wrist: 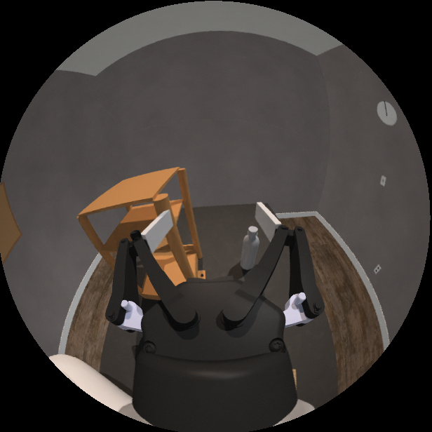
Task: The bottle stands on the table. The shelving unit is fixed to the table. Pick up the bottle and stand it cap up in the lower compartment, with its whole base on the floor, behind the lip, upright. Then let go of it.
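A grey bottle (pixel 249 251) stands upright, cap up, on the dark table (pixel 220 220), right of the middle of the wrist view. My gripper (pixel 213 213) is open with nothing between its fingers. The bottle is beyond the fingertips, nearer the right finger, whose linkage passes close to its lower right side in the view. The orange shelving unit (pixel 135 187) stands on the table at the left. It has a top board, a middle shelf and a lower floor (pixel 167 266). The left finger hides part of the unit and its compartments.
A thick front post (pixel 172 235) of the unit rises behind the left fingertip. A small orange bracket (pixel 201 274) with a dark hole sits at the unit's foot. Wooden floor (pixel 345 300) shows past the table's right edge, and grey walls stand around.
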